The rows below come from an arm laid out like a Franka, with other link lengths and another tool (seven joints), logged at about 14 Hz.
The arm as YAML. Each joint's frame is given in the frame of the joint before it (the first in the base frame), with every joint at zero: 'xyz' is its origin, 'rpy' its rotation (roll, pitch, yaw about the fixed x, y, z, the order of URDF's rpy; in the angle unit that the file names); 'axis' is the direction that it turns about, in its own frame. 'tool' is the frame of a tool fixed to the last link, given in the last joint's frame.
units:
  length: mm
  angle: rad
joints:
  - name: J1
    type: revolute
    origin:
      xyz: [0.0, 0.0, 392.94]
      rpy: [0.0, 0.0, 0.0]
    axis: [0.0, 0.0, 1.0]
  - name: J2
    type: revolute
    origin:
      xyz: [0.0, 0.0, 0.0]
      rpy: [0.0, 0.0, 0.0]
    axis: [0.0, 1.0, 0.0]
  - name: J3
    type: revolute
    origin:
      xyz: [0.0, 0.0, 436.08]
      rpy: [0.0, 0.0, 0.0]
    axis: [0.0, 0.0, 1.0]
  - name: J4
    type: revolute
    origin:
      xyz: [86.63, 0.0, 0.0]
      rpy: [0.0, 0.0, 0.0]
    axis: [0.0, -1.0, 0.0]
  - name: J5
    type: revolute
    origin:
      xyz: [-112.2, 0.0, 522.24]
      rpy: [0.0, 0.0, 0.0]
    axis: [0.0, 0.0, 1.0]
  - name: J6
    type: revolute
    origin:
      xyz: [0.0, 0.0, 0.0]
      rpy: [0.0, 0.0, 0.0]
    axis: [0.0, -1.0, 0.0]
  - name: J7
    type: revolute
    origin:
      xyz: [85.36, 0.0, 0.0]
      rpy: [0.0, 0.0, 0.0]
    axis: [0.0, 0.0, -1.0]
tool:
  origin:
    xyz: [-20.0, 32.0, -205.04]
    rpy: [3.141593, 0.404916, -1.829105]
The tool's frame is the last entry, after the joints.
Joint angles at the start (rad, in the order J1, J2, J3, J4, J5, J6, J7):
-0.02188, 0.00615, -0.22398, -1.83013, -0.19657, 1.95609, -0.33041
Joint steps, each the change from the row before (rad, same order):
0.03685, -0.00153, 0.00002, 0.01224, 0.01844, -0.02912, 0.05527
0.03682, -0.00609, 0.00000, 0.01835, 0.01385, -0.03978, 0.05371
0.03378, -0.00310, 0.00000, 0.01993, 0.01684, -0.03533, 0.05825
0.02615, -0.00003, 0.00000, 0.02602, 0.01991, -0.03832, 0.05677
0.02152, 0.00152, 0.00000, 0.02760, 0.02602, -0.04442, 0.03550
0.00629, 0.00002, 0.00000, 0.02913, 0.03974, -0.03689, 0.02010
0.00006, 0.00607, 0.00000, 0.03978, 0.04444, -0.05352, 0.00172
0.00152, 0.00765, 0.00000, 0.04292, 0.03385, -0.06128, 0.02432
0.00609, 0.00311, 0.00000, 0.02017, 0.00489, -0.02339, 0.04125
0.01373, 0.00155, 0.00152, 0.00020, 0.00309, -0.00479, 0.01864
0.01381, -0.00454, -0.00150, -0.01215, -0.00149, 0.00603, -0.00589
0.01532, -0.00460, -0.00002, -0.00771, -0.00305, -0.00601, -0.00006
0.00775, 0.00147, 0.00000, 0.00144, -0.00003, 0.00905, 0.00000
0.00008, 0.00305, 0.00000, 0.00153, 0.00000, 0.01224, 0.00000
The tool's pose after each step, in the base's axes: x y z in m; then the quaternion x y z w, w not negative. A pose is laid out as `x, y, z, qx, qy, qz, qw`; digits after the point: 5 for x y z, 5 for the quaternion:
0.68405, -0.15052, 0.60765, -0.65870, 0.74217, 0.03935, 0.11726
0.68575, -0.12177, 0.61981, -0.64785, 0.75034, 0.04590, 0.12317
0.68788, -0.09450, 0.63132, -0.63420, 0.76027, 0.05186, 0.13073
0.68956, -0.07190, 0.64434, -0.61771, 0.77192, 0.05856, 0.13840
0.68890, -0.05157, 0.65701, -0.60647, 0.77885, 0.07118, 0.14325
0.68791, -0.03932, 0.67255, -0.59472, 0.78412, 0.08600, 0.15518
0.68556, -0.03012, 0.68965, -0.58712, 0.78575, 0.10735, 0.16240
0.68242, -0.02097, 0.70704, -0.57301, 0.79296, 0.12546, 0.16472
0.68252, -0.01471, 0.71554, -0.55829, 0.80312, 0.12617, 0.16551
0.68287, -0.00321, 0.71442, -0.55628, 0.80440, 0.12881, 0.16401
0.68106, 0.00452, 0.71065, -0.56346, 0.79948, 0.13061, 0.16211
0.67729, 0.01412, 0.70872, -0.56920, 0.79591, 0.13384, 0.15691
0.67966, 0.01939, 0.70913, -0.57287, 0.79307, 0.13160, 0.15981
0.68331, 0.01955, 0.70876, -0.57359, 0.79230, 0.12812, 0.16381

